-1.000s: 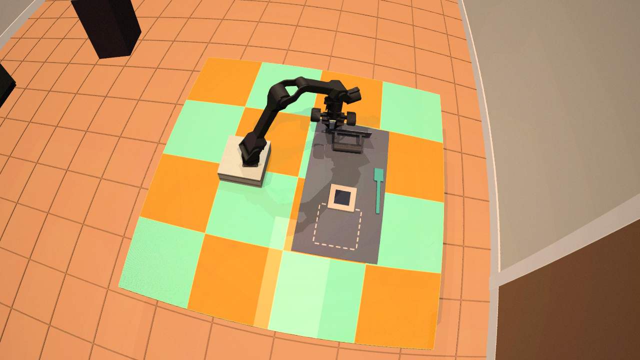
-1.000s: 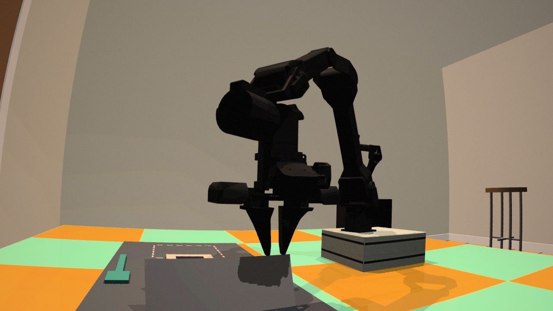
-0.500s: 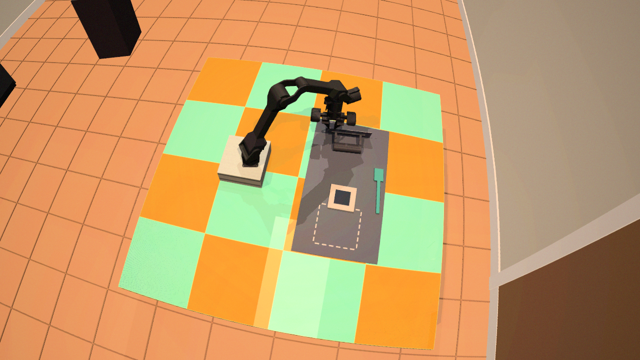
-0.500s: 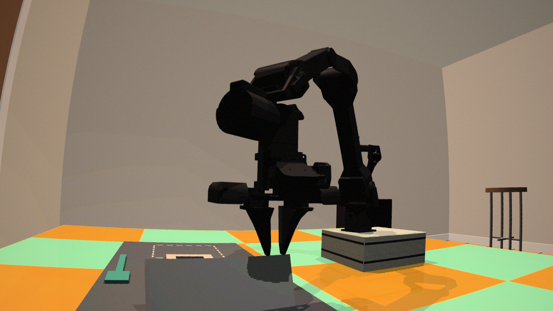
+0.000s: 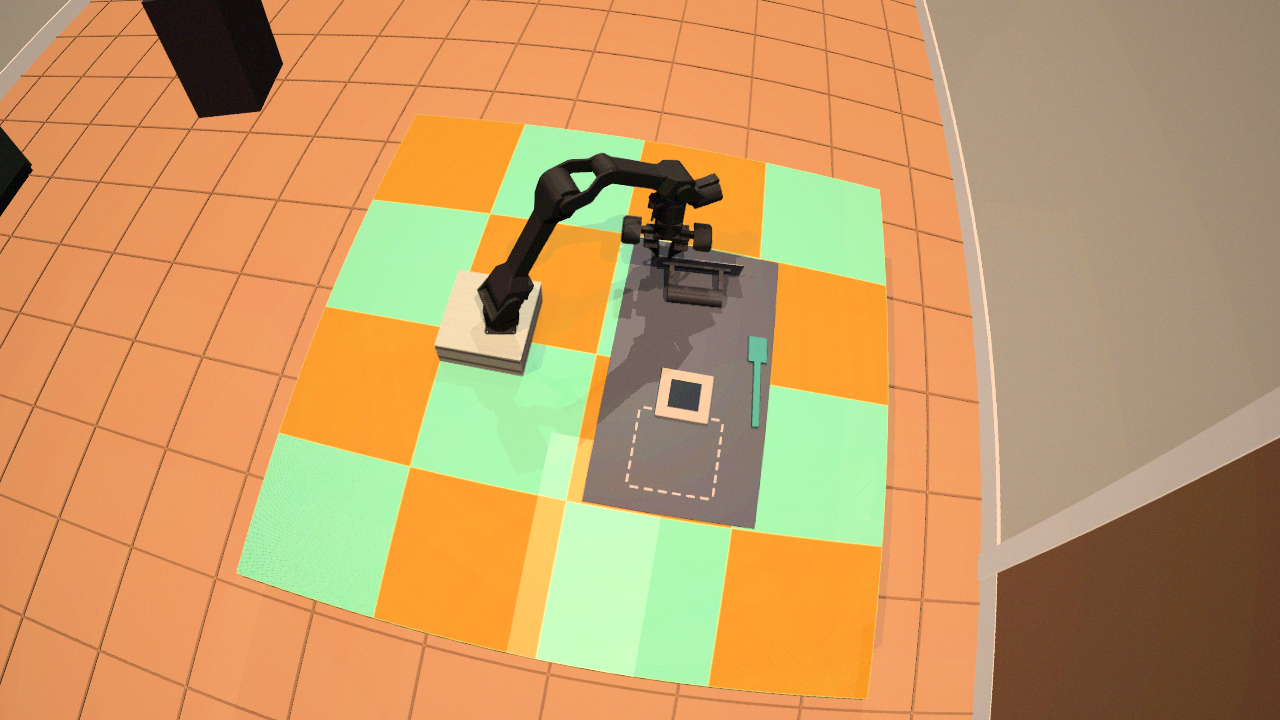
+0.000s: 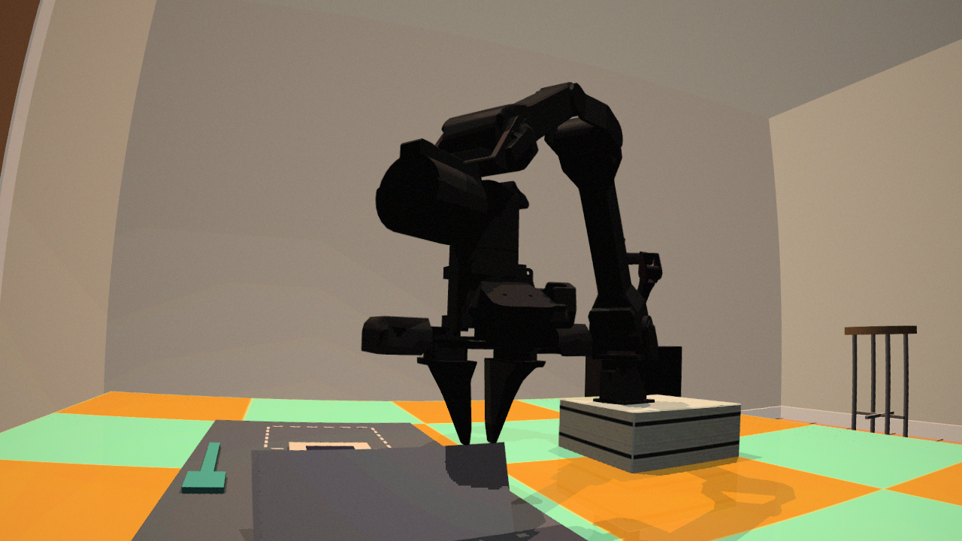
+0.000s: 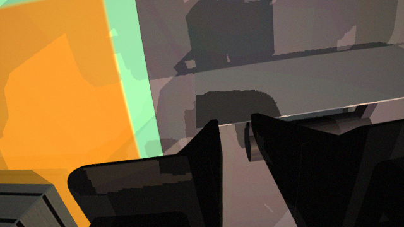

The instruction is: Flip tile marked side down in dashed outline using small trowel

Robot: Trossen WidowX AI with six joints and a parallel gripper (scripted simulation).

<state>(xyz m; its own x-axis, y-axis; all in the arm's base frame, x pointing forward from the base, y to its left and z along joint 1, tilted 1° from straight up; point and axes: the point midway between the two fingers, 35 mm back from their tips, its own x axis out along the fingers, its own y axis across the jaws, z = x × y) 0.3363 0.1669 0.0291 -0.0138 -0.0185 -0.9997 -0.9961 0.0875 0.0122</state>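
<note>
My gripper tip is now 100 mm short of the small trowel, 50 mm above it and 30 mm to the left of it. Round my gripper tip: pale tile (300 mm to the right, 70 mm below, 40 mm ahead); then grey mat (240 mm to the right, 90 mm below, 60 mm ahead); then green trowel-like tool (240 mm to the right, 200 mm ahead, 70 mm below).
</note>
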